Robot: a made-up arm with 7 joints. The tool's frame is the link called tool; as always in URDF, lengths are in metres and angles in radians. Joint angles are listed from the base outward. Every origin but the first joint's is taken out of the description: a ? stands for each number. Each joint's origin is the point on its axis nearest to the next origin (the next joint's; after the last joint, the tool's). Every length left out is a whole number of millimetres.
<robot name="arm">
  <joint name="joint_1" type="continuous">
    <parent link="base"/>
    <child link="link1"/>
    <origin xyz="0.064 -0.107 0.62" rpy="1.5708 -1.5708 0"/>
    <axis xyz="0 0 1"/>
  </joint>
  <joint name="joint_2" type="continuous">
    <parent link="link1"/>
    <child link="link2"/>
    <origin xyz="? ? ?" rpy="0 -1.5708 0"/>
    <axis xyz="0 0 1"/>
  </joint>
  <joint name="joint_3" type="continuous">
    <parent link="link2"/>
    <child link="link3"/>
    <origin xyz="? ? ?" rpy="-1.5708 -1.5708 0"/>
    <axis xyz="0 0 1"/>
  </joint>
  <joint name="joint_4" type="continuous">
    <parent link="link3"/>
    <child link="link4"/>
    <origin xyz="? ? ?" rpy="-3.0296 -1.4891 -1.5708"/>
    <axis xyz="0 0 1"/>
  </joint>
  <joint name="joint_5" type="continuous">
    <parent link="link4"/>
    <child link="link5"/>
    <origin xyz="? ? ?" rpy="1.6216 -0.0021 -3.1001"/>
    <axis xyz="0 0 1"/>
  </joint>
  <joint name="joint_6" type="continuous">
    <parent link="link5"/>
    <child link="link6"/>
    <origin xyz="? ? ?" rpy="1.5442 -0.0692 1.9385"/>
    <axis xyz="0 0 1"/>
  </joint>
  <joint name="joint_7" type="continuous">
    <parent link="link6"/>
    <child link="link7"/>
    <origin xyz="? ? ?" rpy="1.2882 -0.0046 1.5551"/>
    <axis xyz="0 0 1"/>
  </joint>
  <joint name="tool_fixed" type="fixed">
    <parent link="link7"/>
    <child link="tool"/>
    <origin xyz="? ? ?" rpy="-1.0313 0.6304 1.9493"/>
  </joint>
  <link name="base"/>
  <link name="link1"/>
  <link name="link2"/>
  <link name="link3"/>
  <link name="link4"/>
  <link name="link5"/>
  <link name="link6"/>
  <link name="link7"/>
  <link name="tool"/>
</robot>
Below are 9 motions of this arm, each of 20 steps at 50 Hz.
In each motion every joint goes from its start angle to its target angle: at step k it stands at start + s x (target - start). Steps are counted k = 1, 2, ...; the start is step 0. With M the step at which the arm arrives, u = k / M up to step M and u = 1 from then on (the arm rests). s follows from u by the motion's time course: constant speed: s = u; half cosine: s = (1 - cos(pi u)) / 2; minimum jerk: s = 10 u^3 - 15 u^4 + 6 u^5.
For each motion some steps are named. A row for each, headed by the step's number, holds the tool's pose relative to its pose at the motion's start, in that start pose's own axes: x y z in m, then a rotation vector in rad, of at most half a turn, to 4 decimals.
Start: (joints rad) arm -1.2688 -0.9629 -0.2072 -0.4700 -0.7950 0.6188 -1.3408
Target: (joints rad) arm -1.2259 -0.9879 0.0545 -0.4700 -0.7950 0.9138 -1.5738
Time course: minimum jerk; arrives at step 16
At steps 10, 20:
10: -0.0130 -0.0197 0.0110 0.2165 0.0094 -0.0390
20: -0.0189 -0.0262 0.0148 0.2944 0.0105 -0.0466

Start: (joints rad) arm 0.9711 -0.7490 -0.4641 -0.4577 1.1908 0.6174 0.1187
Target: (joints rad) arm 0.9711 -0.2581 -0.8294 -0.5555 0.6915 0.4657 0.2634
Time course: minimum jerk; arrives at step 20
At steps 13, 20:
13: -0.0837 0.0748 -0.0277 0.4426 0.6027 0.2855
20: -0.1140 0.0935 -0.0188 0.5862 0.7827 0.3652

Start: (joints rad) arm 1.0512 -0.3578 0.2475 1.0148 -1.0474 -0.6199 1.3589
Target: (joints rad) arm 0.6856 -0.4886 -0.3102 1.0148 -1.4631 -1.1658 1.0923
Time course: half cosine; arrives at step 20
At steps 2, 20:
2: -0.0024 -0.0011 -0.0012 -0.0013 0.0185 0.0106
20: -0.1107 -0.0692 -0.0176 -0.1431 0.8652 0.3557

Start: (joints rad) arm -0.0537 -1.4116 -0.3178 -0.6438 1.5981 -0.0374 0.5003
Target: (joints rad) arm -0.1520 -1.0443 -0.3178 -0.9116 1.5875 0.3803 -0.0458
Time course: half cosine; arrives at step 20
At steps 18, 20:
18: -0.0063 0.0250 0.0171 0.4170 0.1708 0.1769
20: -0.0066 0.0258 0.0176 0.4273 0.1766 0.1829

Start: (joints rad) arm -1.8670 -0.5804 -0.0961 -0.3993 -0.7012 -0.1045 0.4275
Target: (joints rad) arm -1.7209 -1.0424 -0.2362 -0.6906 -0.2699 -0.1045 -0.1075
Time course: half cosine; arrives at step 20
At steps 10, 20:
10: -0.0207 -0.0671 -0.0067 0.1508 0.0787 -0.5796
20: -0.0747 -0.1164 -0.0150 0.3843 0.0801 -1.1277

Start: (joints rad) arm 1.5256 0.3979 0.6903 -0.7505 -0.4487 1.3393 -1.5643
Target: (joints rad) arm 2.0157 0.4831 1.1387 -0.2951 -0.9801 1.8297 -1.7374
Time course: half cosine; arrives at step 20
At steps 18, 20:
18: 0.0152 -0.0873 -0.0984 0.5415 0.7445 -0.1996
20: 0.0147 -0.0892 -0.1011 0.5604 0.7616 -0.2066

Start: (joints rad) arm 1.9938 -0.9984 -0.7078 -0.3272 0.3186 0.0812 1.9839
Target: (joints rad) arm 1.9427 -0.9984 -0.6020 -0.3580 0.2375 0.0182 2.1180
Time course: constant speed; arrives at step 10
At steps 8, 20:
8: -0.0051 0.0074 0.0131 0.0373 -0.1155 0.0926
20: -0.0067 0.0088 0.0163 0.0467 -0.1451 0.1145

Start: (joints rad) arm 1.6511 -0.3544 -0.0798 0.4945 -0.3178 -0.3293 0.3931
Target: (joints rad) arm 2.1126 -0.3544 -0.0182 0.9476 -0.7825 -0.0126 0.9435
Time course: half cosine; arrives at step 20
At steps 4, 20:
4: -0.0049 0.0127 0.0019 -0.0052 -0.0564 0.0682
20: -0.0843 0.1181 0.0377 0.1284 -0.6611 0.5895

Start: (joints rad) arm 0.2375 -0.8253 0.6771 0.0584 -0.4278 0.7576 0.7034
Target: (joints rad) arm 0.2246 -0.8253 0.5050 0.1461 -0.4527 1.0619 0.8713
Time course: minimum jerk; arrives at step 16
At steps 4, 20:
4: 0.0034 0.0006 0.0044 0.0009 -0.0599 -0.0057
20: 0.0216 0.0030 0.0452 -0.0003 -0.5720 -0.0794

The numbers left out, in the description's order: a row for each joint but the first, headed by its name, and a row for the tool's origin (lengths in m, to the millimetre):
joint_2: 0.018 -0.092 0
joint_3: -0.003 -0.031 0
joint_4: -0.033 0.028 0
joint_5: -0.021 0.004 0
joint_6: 0.027 0.008 0
joint_7: -0.095 0.049 0
tool: -0.048 0.043 0

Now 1 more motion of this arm.
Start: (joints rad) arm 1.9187 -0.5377 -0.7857 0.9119 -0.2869 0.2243 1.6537
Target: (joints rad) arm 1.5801 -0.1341 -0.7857 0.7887 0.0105 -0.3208 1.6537
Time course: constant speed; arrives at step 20
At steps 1, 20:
1: 0.0007 0.0010 -0.0029 -0.0023 0.0117 -0.0016
20: 0.0247 0.0189 -0.0424 0.1199 0.2172 -0.0558

